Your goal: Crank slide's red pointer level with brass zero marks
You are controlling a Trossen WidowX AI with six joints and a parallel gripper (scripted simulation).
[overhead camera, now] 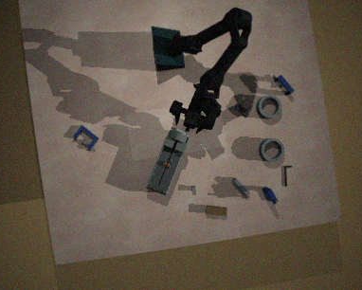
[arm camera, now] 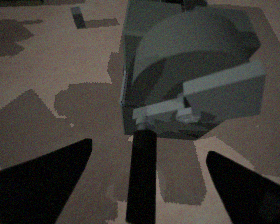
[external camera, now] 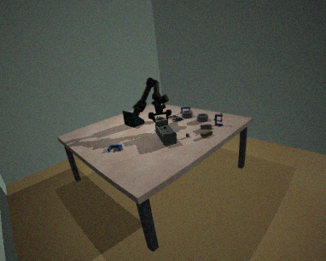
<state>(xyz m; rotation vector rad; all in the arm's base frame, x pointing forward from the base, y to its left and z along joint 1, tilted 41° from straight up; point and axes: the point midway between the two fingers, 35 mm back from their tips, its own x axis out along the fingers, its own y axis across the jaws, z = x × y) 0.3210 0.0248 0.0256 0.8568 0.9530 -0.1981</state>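
Now: the dark handle 1 cm to the left of my gripper tip, 1 cm behind it and 1 cm above it. Round my gripper tip: small grey cube 26 cm ahead, 5 cm below; then red pointer 14 cm ahead, 10 cm to the right, 2 cm above; then grey bar 28 cm ahead, 21 cm to the left, 4 cm below.
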